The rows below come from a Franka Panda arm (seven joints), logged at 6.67 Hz.
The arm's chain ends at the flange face. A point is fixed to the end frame.
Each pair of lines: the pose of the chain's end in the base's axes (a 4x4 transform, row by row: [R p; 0 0 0 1], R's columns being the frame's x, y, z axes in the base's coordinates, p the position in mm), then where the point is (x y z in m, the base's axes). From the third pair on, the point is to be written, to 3 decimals.
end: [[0.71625, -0.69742, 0.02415, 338.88], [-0.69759, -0.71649, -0.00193, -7.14], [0.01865, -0.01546, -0.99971, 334.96], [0, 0, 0, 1]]
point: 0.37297 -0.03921 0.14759
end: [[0.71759, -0.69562, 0.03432, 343.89], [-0.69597, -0.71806, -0.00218, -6.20], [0.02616, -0.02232, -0.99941, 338.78], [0, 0, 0, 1]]
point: 0.37996 -0.03825 0.15178
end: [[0.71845, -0.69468, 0.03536, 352.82], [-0.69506, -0.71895, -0.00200, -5.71], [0.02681, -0.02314, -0.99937, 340.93], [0, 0, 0, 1]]
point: 0.389 -0.038 0.154
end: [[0.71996, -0.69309, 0.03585, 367.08], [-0.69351, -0.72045, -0.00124, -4.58], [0.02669, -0.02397, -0.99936, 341.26], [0, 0, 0, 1]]
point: 0.404 -0.036 0.154
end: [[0.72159, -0.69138, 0.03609, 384.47], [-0.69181, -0.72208, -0.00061, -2.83], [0.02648, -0.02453, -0.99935, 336.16], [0, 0, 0, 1]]
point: 0.421 -0.034 0.149
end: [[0.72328, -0.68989, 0.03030, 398.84], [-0.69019, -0.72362, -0.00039, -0.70], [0.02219, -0.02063, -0.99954, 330.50], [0, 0, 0, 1]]
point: 0.434 -0.032 0.143
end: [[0.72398, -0.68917, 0.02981, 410.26], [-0.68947, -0.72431, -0.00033, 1.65], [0.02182, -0.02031, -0.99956, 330.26], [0, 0, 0, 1]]
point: 0.446 -0.030 0.143
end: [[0.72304, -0.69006, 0.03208, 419.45], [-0.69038, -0.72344, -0.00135, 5.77], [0.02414, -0.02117, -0.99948, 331.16], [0, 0, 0, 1]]
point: 0.455 -0.026 0.144
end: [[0.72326, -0.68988, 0.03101, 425.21], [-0.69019, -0.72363, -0.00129, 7.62], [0.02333, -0.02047, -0.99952, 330.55], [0, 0, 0, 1]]
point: 0.461 -0.024 0.143
